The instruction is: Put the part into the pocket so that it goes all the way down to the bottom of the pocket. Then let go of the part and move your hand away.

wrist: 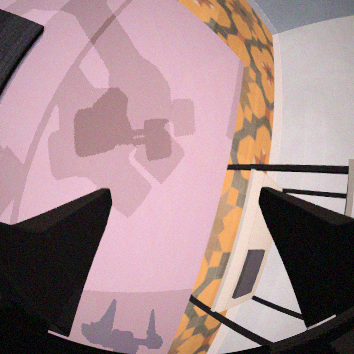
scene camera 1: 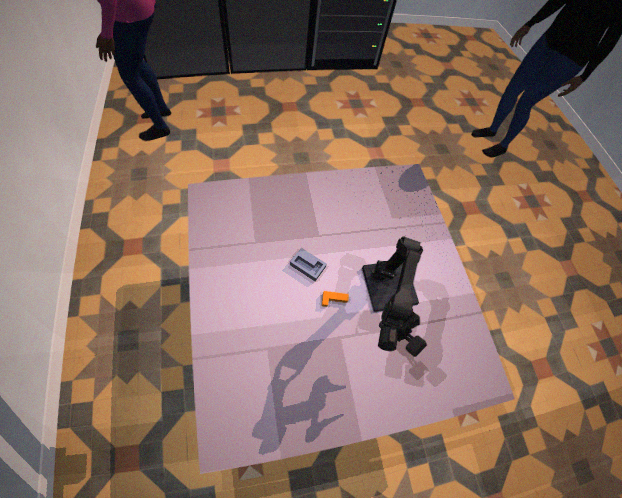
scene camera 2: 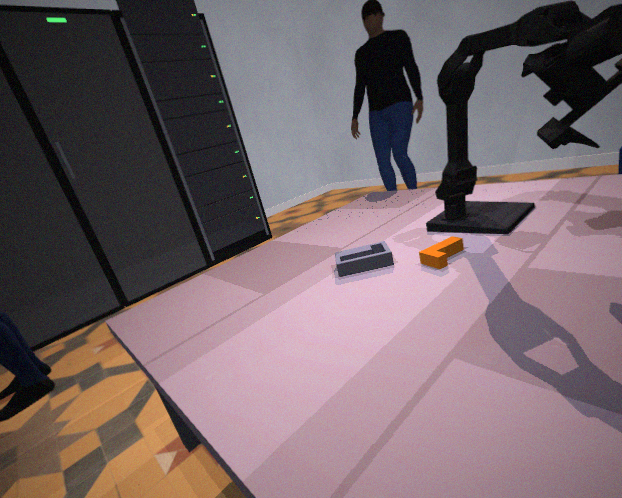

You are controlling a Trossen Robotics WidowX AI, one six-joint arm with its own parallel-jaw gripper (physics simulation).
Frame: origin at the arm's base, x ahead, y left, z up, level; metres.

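Seen in the pictures: gripper, fingertip midpoint: (wrist: 186,195); arm's base at its link origin: (scene camera 1: 380,274) (scene camera 2: 455,216).
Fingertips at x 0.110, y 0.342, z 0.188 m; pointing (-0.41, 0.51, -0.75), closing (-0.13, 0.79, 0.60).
Observation:
Pixels of each thing's top centre, then the offset from my fingertips to it. "*": a spot on its surface instead. Level surfaces: height alone.
- orange L-shaped part at its top centre: (scene camera 2: 445,246) (scene camera 1: 335,299) 0.131 m ahead, 0.303 m right, 0.182 m down
- grey block at its top centre: (scene camera 2: 361,252) (scene camera 1: 308,262) 0.182 m ahead, 0.501 m right, 0.175 m down
- pocket at a spot on its surface: (scene camera 2: 363,252) (scene camera 1: 309,263) * 0.177 m ahead, 0.498 m right, 0.179 m down
- pink table at its surface level: 0.212 m down
An orange L-shaped part (scene camera 1: 332,297) (scene camera 2: 437,254) lies flat on the pink table, between the grey block and the arm's base. The grey block (scene camera 1: 301,269) (scene camera 2: 364,266) with an L-shaped pocket in its top sits near the part, apart from it; the pocket (scene camera 1: 307,262) (scene camera 2: 363,252) is empty. My gripper (wrist: 186,195) is wide open and holds nothing. It hangs high above the table, on the far side of the arm's base from the block. The part and block do not show in the wrist view.
The arm's base plate (scene camera 1: 377,295) (scene camera 2: 480,223) stands on the pink table (scene camera 1: 233,290) (scene camera 2: 249,373) beside the part. Shadows of the arm fall across the table. Dark cabinets (scene camera 1: 269,36) (scene camera 2: 77,129) and two standing people are beyond the table.

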